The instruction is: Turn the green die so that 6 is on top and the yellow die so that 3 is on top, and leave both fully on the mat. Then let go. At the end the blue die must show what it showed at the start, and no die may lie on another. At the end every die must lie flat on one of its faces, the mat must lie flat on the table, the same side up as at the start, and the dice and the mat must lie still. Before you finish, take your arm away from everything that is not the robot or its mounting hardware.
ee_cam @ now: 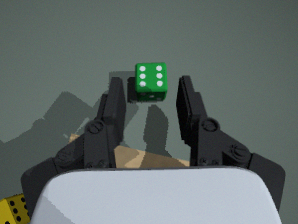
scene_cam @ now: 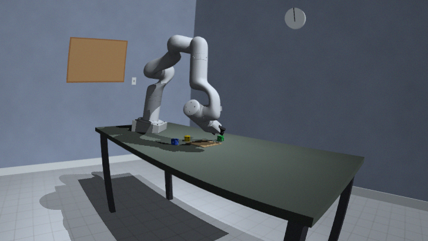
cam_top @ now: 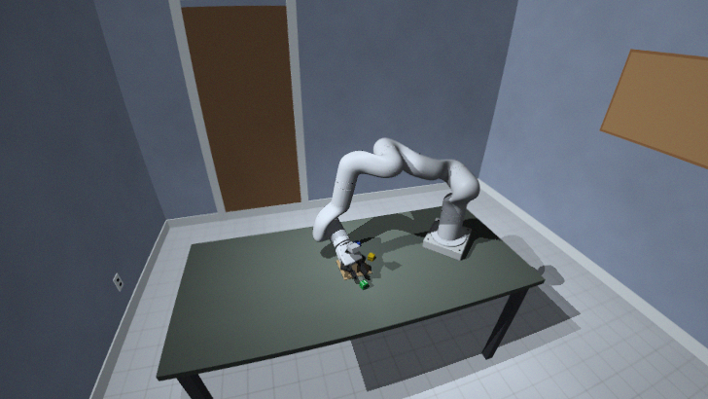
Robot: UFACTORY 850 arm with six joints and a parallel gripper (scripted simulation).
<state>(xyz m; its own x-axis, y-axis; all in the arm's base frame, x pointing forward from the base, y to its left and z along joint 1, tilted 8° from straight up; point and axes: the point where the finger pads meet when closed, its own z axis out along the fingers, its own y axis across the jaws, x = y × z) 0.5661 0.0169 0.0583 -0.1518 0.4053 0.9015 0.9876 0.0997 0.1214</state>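
Right now the green die is 40 mm to the left of my hand and 40 mm below it. The rest, counted from my hand: tan mat (100 mm to the right, 60 mm below, 20 mm behind); then yellow die (130 mm behind, 110 mm to the right, 40 mm below); then blue die (230 mm to the right, 110 mm behind, 40 mm below).
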